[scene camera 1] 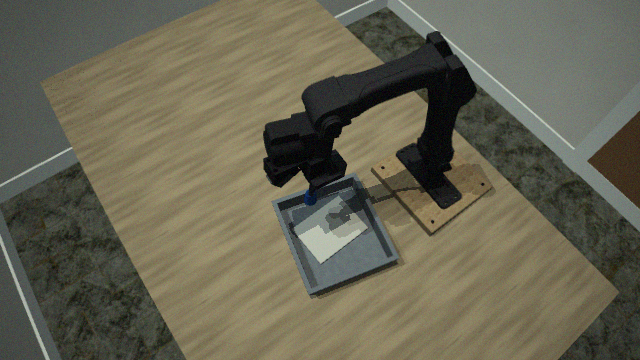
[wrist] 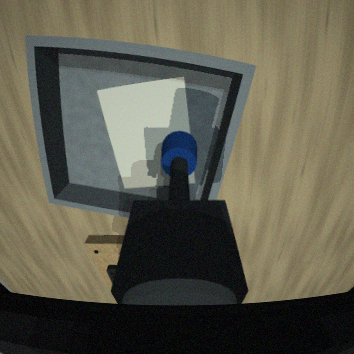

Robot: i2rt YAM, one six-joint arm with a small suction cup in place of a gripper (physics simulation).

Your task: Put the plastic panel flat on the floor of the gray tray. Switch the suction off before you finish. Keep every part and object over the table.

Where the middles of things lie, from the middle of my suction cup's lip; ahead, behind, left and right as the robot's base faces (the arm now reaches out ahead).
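There's a plastic panel [scene camera 1: 324, 233] that's 5 cm to the left of my suction cup, 3 cm behind it and 12 cm below it. As for the gray tray [scene camera 1: 372, 249], my suction cup is 10 cm above it, 2 cm past it and 7 cm to the right of it.
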